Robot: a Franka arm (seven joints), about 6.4 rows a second.
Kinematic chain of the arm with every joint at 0, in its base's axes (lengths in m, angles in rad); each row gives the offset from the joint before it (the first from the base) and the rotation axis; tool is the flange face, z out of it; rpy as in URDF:
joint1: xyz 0 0 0.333 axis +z
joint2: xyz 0 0 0 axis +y
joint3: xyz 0 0 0.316 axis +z
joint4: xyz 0.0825 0 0 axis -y
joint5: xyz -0.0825 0 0.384 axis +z
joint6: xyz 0 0 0 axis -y
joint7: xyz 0.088 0 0 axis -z
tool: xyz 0 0 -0.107 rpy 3.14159 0 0
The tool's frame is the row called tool.
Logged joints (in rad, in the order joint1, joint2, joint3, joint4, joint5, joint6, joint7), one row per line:
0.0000 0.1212 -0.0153 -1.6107 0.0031 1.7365 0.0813
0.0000 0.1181 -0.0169 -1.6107 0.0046 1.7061 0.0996
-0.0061 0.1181 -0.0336 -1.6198 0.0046 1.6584 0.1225
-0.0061 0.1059 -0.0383 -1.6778 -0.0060 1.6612 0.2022
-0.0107 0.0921 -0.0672 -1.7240 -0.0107 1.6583 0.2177
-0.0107 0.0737 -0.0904 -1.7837 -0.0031 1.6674 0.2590
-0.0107 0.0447 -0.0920 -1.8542 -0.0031 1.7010 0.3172
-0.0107 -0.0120 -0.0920 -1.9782 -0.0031 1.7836 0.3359
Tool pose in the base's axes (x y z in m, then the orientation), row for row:
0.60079 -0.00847 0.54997 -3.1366 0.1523 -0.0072
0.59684 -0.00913 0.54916 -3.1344 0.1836 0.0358
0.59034 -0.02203 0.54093 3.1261 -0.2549 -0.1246
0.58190 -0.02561 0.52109 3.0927 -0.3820 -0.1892
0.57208 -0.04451 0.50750 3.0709 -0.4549 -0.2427
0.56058 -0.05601 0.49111 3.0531 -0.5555 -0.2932
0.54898 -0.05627 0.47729 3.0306 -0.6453 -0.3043
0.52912 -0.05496 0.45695 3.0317 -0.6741 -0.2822
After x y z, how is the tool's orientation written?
As a rotation vector, in radians.
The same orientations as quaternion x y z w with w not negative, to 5 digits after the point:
-0.99882 0.04850 -0.00229 0.00064
-0.99822 0.05847 0.01140 0.00081
0.99591 -0.08121 -0.03969 0.00132
0.99059 -0.12235 -0.06060 0.00983
0.98610 -0.14607 -0.07793 0.01385
0.97941 -0.17820 -0.09406 0.01227
0.97329 -0.20724 -0.09773 0.01407
0.97209 -0.21614 -0.09049 0.01153

